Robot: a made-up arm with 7 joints. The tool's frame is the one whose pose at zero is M. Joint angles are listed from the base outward.
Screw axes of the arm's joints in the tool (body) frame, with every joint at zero. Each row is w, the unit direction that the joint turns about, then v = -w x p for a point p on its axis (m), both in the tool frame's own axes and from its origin. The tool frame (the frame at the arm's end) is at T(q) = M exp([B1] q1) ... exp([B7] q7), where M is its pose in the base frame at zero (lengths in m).
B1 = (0, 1, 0, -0.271, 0, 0.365)
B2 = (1, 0, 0, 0, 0.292, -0.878)
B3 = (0, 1, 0, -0.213, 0, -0.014)
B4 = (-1, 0, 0, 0, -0.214, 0.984)
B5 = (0, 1, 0, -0.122, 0, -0.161)
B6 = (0, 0, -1, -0.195, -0.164, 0)
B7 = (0, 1, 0, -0.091, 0, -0.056)
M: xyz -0.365 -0.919 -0.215 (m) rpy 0 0 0 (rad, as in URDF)
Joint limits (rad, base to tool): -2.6..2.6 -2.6..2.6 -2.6..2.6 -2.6..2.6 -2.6..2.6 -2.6..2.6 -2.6..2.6
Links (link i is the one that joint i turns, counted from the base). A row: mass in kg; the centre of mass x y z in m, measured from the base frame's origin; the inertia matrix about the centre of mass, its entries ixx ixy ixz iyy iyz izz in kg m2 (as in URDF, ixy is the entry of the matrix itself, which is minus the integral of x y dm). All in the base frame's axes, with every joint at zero. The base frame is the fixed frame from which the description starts. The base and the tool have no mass.
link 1: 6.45; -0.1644 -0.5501 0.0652; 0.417 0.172 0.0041 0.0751 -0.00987 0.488
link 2: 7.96; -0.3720 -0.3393 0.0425; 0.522 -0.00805 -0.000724 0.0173 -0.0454 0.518
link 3: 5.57; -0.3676 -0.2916 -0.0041; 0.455 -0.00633 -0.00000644 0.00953 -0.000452 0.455
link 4: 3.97; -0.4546 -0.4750 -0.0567; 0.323 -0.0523 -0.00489 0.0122 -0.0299 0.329
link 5: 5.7; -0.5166 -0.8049 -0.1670; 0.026 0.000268 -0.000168 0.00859 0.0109 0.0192
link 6: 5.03; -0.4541 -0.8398 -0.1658; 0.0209 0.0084 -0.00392 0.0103 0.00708 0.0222
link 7: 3.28; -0.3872 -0.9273 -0.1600; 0.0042 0 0.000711 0.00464 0 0.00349
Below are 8 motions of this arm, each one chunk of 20 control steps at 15 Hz.
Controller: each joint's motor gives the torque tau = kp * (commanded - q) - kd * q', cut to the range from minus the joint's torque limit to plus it. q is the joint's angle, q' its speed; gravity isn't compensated. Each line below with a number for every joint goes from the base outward.
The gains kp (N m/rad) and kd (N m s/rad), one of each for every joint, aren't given. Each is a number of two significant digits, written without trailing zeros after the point. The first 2 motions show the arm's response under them.
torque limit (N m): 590 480 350 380 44 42 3.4
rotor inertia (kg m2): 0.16 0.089 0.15 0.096 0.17 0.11 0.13
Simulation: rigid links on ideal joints. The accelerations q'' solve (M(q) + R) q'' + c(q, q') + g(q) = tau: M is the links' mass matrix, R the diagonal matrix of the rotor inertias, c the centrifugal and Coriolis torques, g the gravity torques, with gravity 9.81 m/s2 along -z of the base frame. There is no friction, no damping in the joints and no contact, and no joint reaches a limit. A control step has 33 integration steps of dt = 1/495 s. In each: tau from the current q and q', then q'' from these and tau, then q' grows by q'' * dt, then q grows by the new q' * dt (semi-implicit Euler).
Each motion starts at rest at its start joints. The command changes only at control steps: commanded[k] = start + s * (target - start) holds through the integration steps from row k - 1 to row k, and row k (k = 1, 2, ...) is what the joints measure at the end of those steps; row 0 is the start. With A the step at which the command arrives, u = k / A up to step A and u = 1 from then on. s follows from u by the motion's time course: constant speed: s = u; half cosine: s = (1 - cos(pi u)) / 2; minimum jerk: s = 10 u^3 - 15 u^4 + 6 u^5; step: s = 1 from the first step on.
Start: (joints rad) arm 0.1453 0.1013 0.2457 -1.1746 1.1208 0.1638 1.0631
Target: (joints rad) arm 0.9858 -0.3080 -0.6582 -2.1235 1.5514 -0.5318 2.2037
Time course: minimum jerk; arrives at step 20
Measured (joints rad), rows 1 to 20:
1: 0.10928 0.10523 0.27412 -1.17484 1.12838 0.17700 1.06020
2: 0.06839 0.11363 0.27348 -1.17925 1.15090 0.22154 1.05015
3: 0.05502 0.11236 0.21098 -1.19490 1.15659 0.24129 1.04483
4: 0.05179 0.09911 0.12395 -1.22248 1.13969 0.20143 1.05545
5: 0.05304 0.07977 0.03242 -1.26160 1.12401 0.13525 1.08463
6: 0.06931 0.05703 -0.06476 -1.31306 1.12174 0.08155 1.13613
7: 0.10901 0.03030 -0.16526 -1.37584 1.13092 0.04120 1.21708
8: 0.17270 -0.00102 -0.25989 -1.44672 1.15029 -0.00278 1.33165
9: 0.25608 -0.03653 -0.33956 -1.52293 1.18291 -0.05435 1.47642
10: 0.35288 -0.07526 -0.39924 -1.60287 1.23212 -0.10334 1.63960
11: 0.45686 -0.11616 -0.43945 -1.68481 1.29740 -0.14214 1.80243
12: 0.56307 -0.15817 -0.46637 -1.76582 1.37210 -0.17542 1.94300
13: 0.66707 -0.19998 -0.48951 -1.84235 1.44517 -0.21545 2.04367
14: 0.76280 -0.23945 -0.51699 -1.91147 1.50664 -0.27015 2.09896
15: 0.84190 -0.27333 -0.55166 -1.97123 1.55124 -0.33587 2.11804
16: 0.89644 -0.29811 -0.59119 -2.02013 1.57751 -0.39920 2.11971
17: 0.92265 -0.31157 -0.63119 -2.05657 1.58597 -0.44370 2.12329
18: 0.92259 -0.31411 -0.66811 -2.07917 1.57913 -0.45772 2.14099
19: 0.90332 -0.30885 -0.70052 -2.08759 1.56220 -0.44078 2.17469
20: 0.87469 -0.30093 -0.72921 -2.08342 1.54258 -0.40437 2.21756
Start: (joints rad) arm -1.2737 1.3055 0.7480 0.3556 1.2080 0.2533 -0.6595
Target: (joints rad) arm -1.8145 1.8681 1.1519 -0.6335 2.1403 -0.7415 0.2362
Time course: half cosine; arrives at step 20
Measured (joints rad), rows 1 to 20:
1: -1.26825 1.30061 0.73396 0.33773 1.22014 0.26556 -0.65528
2: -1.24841 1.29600 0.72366 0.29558 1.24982 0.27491 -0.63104
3: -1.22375 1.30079 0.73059 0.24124 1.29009 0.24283 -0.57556
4: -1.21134 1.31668 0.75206 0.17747 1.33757 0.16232 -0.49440
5: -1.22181 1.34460 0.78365 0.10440 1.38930 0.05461 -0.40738
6: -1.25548 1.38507 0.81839 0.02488 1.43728 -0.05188 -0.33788
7: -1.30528 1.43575 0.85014 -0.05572 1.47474 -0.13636 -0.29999
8: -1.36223 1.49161 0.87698 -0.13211 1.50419 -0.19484 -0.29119
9: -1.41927 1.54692 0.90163 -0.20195 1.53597 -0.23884 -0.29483
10: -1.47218 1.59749 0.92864 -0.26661 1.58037 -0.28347 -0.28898
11: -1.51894 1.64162 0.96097 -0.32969 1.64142 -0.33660 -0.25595
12: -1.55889 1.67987 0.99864 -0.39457 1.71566 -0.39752 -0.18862
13: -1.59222 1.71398 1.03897 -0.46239 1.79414 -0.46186 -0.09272
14: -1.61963 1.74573 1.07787 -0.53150 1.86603 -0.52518 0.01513
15: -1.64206 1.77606 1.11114 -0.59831 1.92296 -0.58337 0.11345
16: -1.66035 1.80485 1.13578 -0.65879 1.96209 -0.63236 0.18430
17: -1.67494 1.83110 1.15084 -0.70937 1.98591 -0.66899 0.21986
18: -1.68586 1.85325 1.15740 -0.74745 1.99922 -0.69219 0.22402
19: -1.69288 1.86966 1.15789 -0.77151 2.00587 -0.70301 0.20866
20: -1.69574 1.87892 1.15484 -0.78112 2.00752 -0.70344 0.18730
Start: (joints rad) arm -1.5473 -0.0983 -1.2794 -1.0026 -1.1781 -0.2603 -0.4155
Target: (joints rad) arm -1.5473 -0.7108 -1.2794 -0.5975 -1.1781 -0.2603 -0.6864
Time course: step
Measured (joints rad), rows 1 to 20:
1: -1.57992 -0.31406 -1.17076 -1.02114 -1.08272 -0.23251 -0.48465
2: -1.50415 -0.50596 -1.10727 -0.90426 -0.88059 -0.07830 -0.58661
3: -1.46492 -0.61682 -1.02817 -0.71712 -0.90909 0.05099 -0.65413
4: -1.51431 -0.66509 -0.99597 -0.51508 -1.16343 0.09630 -0.73443
5: -1.59874 -0.70626 -1.15191 -0.34782 -1.42900 -0.10065 -0.84710
6: -1.64156 -0.80507 -1.31331 -0.24749 -1.48757 -0.46228 -0.90786
7: -1.63909 -0.88356 -1.28089 -0.18138 -1.40890 -0.68638 -0.87217
8: -1.64250 -0.89119 -1.25055 -0.16200 -1.33806 -0.68153 -0.74437
9: -1.65120 -0.85519 -1.25078 -0.20140 -1.35714 -0.54760 -0.60493
10: -1.64096 -0.79638 -1.24193 -0.27606 -1.42238 -0.40843 -0.54371
11: -1.61437 -0.73824 -1.22268 -0.36728 -1.44567 -0.31890 -0.58956
12: -1.58924 -0.69539 -1.20740 -0.46027 -1.39814 -0.28074 -0.70662
13: -1.57418 -0.66861 -1.20221 -0.53775 -1.31418 -0.27569 -0.82982
14: -1.56695 -0.65512 -1.20455 -0.58725 -1.24078 -0.28680 -0.90235
15: -1.56433 -0.65333 -1.21024 -0.60443 -1.20466 -0.30528 -0.89949
16: -1.56608 -0.66138 -1.21658 -0.59122 -1.20879 -0.32784 -0.83329
17: -1.57253 -0.67638 -1.22291 -0.55410 -1.24249 -0.35317 -0.74121
18: -1.58251 -0.69514 -1.22949 -0.50276 -1.29090 -0.38107 -0.66645
19: -1.59378 -0.71460 -1.23552 -0.44828 -1.33950 -0.41180 -0.63872
20: -1.60424 -0.73150 -1.23901 -0.40069 -1.37730 -0.44341 -0.66307

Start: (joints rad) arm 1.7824 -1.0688 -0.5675 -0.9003 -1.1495 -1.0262 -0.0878
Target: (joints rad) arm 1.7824 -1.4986 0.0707 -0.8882 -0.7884 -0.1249 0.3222
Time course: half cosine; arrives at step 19
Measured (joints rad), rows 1 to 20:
1: 1.80055 -1.07263 -0.59214 -0.90519 -1.14114 -0.99984 -0.08468
2: 1.82682 -1.08817 -0.64784 -0.91599 -1.10058 -0.93114 -0.06830
3: 1.83885 -1.11382 -0.70606 -0.92692 -1.02815 -0.84370 -0.02833
4: 1.83926 -1.14335 -0.74241 -0.93575 -0.95371 -0.77350 0.03525
5: 1.83835 -1.17188 -0.74067 -0.94131 -0.90707 -0.74069 0.10570
6: 1.84065 -1.19753 -0.69500 -0.94228 -0.89258 -0.72839 0.15775
7: 1.84428 -1.22100 -0.61143 -0.93862 -0.89370 -0.70039 0.17590
8: 1.84608 -1.24432 -0.50642 -0.93177 -0.89464 -0.63669 0.16539
9: 1.84499 -1.26976 -0.40096 -0.92341 -0.89158 -0.54761 0.14651
10: 1.84237 -1.29890 -0.31236 -0.91451 -0.88760 -0.45961 0.13997
11: 1.84100 -1.33204 -0.24922 -0.90502 -0.88325 -0.39344 0.15548
12: 1.84386 -1.36847 -0.21140 -0.89453 -0.87513 -0.35287 0.18952
13: 1.85301 -1.40680 -0.19245 -0.88299 -0.86167 -0.32786 0.23018
14: 1.86836 -1.44526 -0.18267 -0.87071 -0.84615 -0.30557 0.26432
15: 1.88721 -1.48175 -0.17289 -0.85793 -0.83397 -0.27928 0.28341
16: 1.90518 -1.51413 -0.15754 -0.84475 -0.82856 -0.25027 0.28615
17: 1.91818 -1.54056 -0.13584 -0.83137 -0.83012 -0.22412 0.27733
18: 1.92396 -1.55977 -0.11098 -0.81848 -0.83692 -0.20616 0.26424
19: 1.92265 -1.57108 -0.08832 -0.80732 -0.84697 -0.19920 0.25297
20: 1.91656 -1.57524 -0.07275 -0.80029 -0.85706 -0.20259 0.24639

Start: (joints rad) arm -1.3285 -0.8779 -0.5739 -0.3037 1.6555 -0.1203 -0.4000
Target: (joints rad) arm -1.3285 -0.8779 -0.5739 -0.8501 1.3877 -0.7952 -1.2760
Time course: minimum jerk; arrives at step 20
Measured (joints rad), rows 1 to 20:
1: -1.34984 -0.87629 -0.54850 -0.29687 1.65961 -0.12510 -0.40061
2: -1.38637 -0.86438 -0.49066 -0.27890 1.70172 -0.12677 -0.39408
3: -1.41614 -0.84988 -0.43017 -0.26301 1.78993 -0.13249 -0.36249
4: -1.43124 -0.84401 -0.39897 -0.25695 1.87500 -0.16774 -0.30105
5: -1.42656 -0.84987 -0.40327 -0.26533 1.90373 -0.22532 -0.23986
6: -1.40525 -0.86298 -0.42543 -0.29112 1.87157 -0.26842 -0.21318
7: -1.38091 -0.87765 -0.45029 -0.33117 1.80772 -0.28154 -0.23760
8: -1.36564 -0.88921 -0.46868 -0.37942 1.74135 -0.28579 -0.32411
9: -1.36163 -0.89445 -0.47355 -0.43225 1.68973 -0.31266 -0.47886
10: -1.36317 -0.89221 -0.46300 -0.48978 1.65900 -0.37631 -0.68702
11: -1.36361 -0.88331 -0.44221 -0.55367 1.64551 -0.46881 -0.89529
12: -1.35999 -0.86959 -0.41920 -0.62381 1.64053 -0.57123 -1.05279
13: -1.35359 -0.85298 -0.39973 -0.69651 1.63418 -0.66666 -1.13228
14: -1.34709 -0.83520 -0.38570 -0.76588 1.62021 -0.74647 -1.13787
15: -1.34181 -0.81801 -0.37694 -0.82655 1.59896 -0.80922 -1.09898
16: -1.33747 -0.80321 -0.37290 -0.87493 1.57573 -0.85639 -1.05426
17: -1.33365 -0.79251 -0.37270 -0.90889 1.55618 -0.88935 -1.03427
18: -1.33051 -0.78719 -0.37493 -0.92762 1.54332 -0.90863 -1.05068
19: -1.32846 -0.78789 -0.37800 -0.93177 1.53761 -0.91419 -1.09557
20: -1.32754 -0.79456 -0.38080 -0.92373 1.53827 -0.90654 -1.14952

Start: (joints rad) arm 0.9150 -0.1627 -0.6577 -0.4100 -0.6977 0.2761 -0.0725
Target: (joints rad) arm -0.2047 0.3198 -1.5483 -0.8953 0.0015 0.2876 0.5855
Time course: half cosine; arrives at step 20
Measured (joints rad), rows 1 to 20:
1: 0.88724 -0.15853 -0.66565 -0.41712 -0.68926 0.28719 -0.07226
2: 0.84004 -0.14056 -0.69502 -0.44331 -0.66862 0.31241 -0.06972
3: 0.78939 -0.11162 -0.72829 -0.49029 -0.63191 0.34437 -0.05612
4: 0.73240 -0.07195 -0.75431 -0.54622 -0.57623 0.38741 -0.02145
5: 0.66814 -0.02316 -0.77289 -0.60100 -0.51004 0.44204 0.03756
6: 0.60028 0.02981 -0.78984 -0.65076 -0.44197 0.49904 0.11594
7: 0.53162 0.08128 -0.81221 -0.69451 -0.37550 0.54539 0.20356
8: 0.46133 0.12724 -0.84456 -0.73133 -0.31190 0.57274 0.28872
9: 0.38650 0.16596 -0.88851 -0.76025 -0.25186 0.58131 0.36091
10: 0.30545 0.19763 -0.94402 -0.78142 -0.19572 0.57658 0.41346
11: 0.21971 0.22383 -1.00999 -0.79669 -0.14430 0.56352 0.44561
12: 0.13351 0.24665 -1.08378 -0.80893 -0.09909 0.54389 0.46257
13: 0.05183 0.26784 -1.16081 -0.82072 -0.06121 0.51800 0.47335
14: -0.02155 0.28832 -1.23512 -0.83316 -0.03020 0.48755 0.48716
15: -0.08468 0.30812 -1.30097 -0.84561 -0.00430 0.45661 0.50999
16: -0.13677 0.32673 -1.35420 -0.85643 0.01837 0.43031 0.54281
17: -0.17731 0.34329 -1.39285 -0.86409 0.03873 0.41275 0.58180
18: -0.20570 0.35686 -1.41663 -0.86788 0.05653 0.40561 0.62034
19: -0.22146 0.36658 -1.42623 -0.86796 0.07082 0.40792 0.65147
20: -0.22443 0.37182 -1.42272 -0.86510 0.08037 0.41690 0.66993

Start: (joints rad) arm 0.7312 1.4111 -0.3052 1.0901 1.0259 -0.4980 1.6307
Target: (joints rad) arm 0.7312 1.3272 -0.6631 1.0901 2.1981 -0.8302 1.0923
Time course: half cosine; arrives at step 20
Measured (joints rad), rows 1 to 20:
1: 0.70547 1.41000 -0.29787 1.08912 1.03185 -0.50226 1.63034
2: 0.65404 1.41243 -0.27378 1.07160 1.02976 -0.49770 1.62757
3: 0.59905 1.42431 -0.24122 1.03441 1.00955 -0.49606 1.61801
4: 0.54724 1.44306 -0.21794 0.98738 0.98566 -0.52397 1.59523
5: 0.50194 1.46257 -0.22066 0.93987 0.98155 -0.58050 1.55270
6: 0.46904 1.47784 -0.25607 0.89762 1.01434 -0.63645 1.48843
7: 0.45412 1.48621 -0.31800 0.86509 1.08909 -0.66708 1.40854
8: 0.45817 1.48745 -0.39105 0.84638 1.19795 -0.67489 1.32599
9: 0.47691 1.48243 -0.45843 0.84413 1.32272 -0.68133 1.25508
10: 0.50320 1.47130 -0.50913 0.85807 1.44391 -0.70171 1.20550
11: 0.53003 1.45372 -0.53997 0.88457 1.55098 -0.73133 1.17944
12: 0.55259 1.43082 -0.55325 0.91755 1.64402 -0.75459 1.17297
13: 0.56907 1.40580 -0.55415 0.95016 1.72717 -0.76219 1.17929
14: 0.57990 1.38272 -0.54936 0.97668 1.80287 -0.75835 1.19107
15: 0.58620 1.36473 -0.54603 0.99382 1.87077 -0.75491 1.20113
16: 0.58851 1.35326 -0.55029 1.00085 1.92943 -0.76102 1.20285
17: 0.58665 1.34830 -0.56572 0.99882 1.97733 -0.77767 1.19111
18: 0.58055 1.34906 -0.59209 0.98949 2.01274 -0.79979 1.16396
19: 0.57083 1.35456 -0.62503 0.97471 2.03334 -0.82156 1.12389
20: 0.55864 1.36359 -0.65692 0.95619 2.03668 -0.83967 1.07774

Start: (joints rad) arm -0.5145 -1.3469 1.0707 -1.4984 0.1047 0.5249 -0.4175
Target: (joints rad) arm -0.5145 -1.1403 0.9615 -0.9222 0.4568 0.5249 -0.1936
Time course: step
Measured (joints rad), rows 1 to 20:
1: -0.64147 -1.19466 1.08164 -1.24699 0.33393 0.57326 -0.33405
2: -0.72680 -1.09172 1.07458 -1.08480 0.55197 0.63299 -0.17041
3: -0.70869 -1.07146 1.00547 -1.07974 0.53396 0.60403 -0.00595
4: -0.67998 -1.07301 0.93261 -1.09129 0.43514 0.49042 0.08648
5: -0.67777 -1.07147 0.87840 -1.07725 0.39401 0.39139 0.06751
6: -0.68752 -1.06662 0.84346 -1.06080 0.39358 0.35498 -0.05717
7: -0.69598 -1.06103 0.83320 -1.05874 0.39370 0.35914 -0.22160
8: -0.70219 -1.05634 0.84965 -1.06891 0.39532 0.37555 -0.34913
9: -0.70723 -1.05355 0.88627 -1.08532 0.40934 0.39785 -0.38837
10: -0.71039 -1.05312 0.93181 -1.10371 0.43274 0.42763 -0.33008
11: -0.71080 -1.05511 0.97530 -1.11999 0.45384 0.46075 -0.20493
12: -0.70830 -1.05906 1.00808 -1.13014 0.46522 0.49000 -0.06639
13: -0.70311 -1.06404 1.02450 -1.13173 0.46756 0.51058 0.03298
14: -0.69588 -1.06893 1.02273 -1.12460 0.46484 0.51990 0.06265
15: -0.68773 -1.07286 1.00507 -1.11068 0.45963 0.51648 0.02094
16: -0.68008 -1.07539 0.97711 -1.09325 0.45243 0.50098 -0.06851
17: -0.67436 -1.07643 0.94615 -1.07610 0.44322 0.47751 -0.16935
18: -0.67160 -1.07607 0.91941 -1.06271 0.43300 0.45274 -0.24776
19: -0.67217 -1.07452 0.90252 -1.05560 0.42430 0.43334 -0.28319
20: -0.67580 -1.07209 0.89830 -1.05595 0.42024 0.42386 -0.27253

